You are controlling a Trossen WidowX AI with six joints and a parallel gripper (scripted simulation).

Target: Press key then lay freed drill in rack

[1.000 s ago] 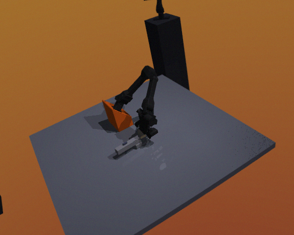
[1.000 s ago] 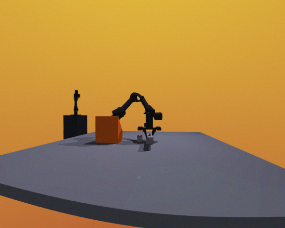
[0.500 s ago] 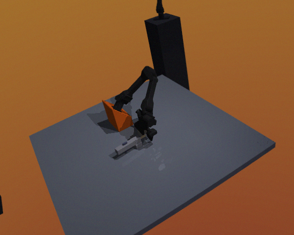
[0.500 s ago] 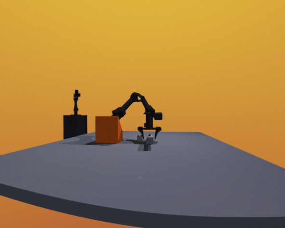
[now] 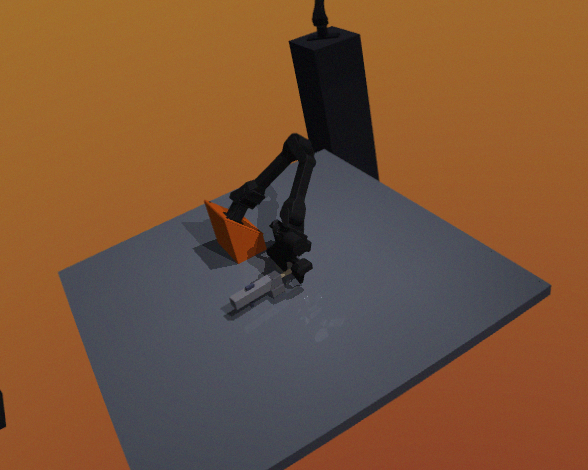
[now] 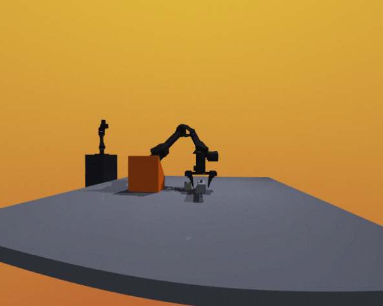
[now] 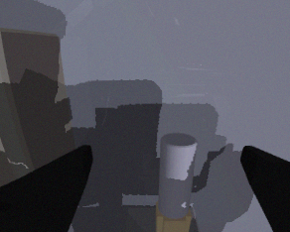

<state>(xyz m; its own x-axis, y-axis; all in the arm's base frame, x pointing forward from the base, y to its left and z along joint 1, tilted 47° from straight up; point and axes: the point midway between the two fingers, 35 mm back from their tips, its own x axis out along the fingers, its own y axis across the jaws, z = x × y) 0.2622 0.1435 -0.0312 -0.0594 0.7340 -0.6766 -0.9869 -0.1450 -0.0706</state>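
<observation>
My gripper tip is now 40 mm to the left of the drill, 40 mm below it and 10 mm short of it. Round my gripper tip: rack (80 mm behind, 20 mm to the left, 10 mm above); blue key (160 mm to the right, 40 mm above, 20 mm ahead).
</observation>
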